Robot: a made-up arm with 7 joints.
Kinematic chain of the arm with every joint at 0, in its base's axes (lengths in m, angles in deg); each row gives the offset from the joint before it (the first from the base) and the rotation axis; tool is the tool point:
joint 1: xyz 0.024 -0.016 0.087 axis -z
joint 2: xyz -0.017 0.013 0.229 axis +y
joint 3: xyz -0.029 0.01 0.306 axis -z
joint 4: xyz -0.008 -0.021 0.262 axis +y
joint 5: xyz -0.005 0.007 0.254 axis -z
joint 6: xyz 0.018 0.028 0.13 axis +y
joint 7: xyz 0 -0.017 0.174 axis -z
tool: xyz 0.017 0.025 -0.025
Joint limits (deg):
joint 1: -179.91..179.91
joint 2: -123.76..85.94
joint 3: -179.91..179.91
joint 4: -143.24..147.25
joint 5: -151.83..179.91
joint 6: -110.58..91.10
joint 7: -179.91..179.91
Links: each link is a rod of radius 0.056 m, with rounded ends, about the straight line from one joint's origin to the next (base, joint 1, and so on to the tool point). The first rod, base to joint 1, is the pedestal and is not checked.
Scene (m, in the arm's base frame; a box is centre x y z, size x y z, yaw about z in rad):
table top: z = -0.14
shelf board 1: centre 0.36 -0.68 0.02 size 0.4 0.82 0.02 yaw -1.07
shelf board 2: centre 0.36 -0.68 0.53 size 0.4 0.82 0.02 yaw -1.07
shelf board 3: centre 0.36 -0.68 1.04 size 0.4 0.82 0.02 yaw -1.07
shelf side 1: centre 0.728 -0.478 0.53 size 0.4 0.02 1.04 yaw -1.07
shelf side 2: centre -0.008 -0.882 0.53 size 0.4 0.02 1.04 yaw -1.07
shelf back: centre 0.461 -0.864 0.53 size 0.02 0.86 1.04 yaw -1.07
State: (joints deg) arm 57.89 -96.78 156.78 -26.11 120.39 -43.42 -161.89
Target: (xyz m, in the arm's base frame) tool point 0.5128 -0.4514 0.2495
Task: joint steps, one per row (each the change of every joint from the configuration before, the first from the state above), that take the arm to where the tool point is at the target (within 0.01 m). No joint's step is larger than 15 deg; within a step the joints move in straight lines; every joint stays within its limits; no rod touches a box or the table.
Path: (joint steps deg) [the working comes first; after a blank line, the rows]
Joints at the target: 171.94 -116.14 103.54 -110.11 113.97 -16.98 -167.81
Straight joint move there: touches shelf side 1.

1: 10.88 -3.37 -7.69 -14.20 -1.11 3.29 -0.90
2: 10.87 -3.37 -7.69 -14.21 -1.10 3.29 -0.89
3: 10.88 -3.38 -7.69 -14.20 -1.11 3.28 -0.90
4: 10.87 -3.37 -7.70 -14.21 -1.11 3.29 -0.89
5: 10.88 -3.37 -7.69 -14.20 -1.11 3.29 -0.90
6: 10.88 -3.38 -7.69 -14.21 -1.10 3.29 -0.89
7: 10.87 -3.37 -7.69 -14.20 -1.11 3.29 -0.90
8: 10.88 -3.37 -7.69 -14.21 -1.11 3.28 -0.89
9: 13.52 3.81 4.15 14.82 1.22 0.07 0.62
10: 13.52 3.81 4.14 14.82 1.22 0.07 0.62

